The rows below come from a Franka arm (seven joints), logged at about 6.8 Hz.
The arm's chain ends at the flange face. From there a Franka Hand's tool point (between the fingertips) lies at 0.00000 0.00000 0.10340 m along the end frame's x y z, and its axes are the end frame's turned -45 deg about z.
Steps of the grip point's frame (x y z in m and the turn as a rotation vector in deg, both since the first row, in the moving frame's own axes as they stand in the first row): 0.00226, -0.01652, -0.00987, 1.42, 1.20, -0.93; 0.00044, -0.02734, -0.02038, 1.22, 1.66, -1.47; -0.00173, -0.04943, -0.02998, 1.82, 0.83, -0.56; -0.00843, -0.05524, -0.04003, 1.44, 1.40, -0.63
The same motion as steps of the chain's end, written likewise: -0.00978, -0.00994, -0.00982, 1.85, -0.16, -0.93; -0.01954, -0.01596, -0.02031, 2.04, 0.31, -1.47; -0.03490, -0.03035, -0.02992, 1.87, -0.70, -0.56; -0.04495, -0.02948, -0.03997, 2.01, -0.03, -0.63
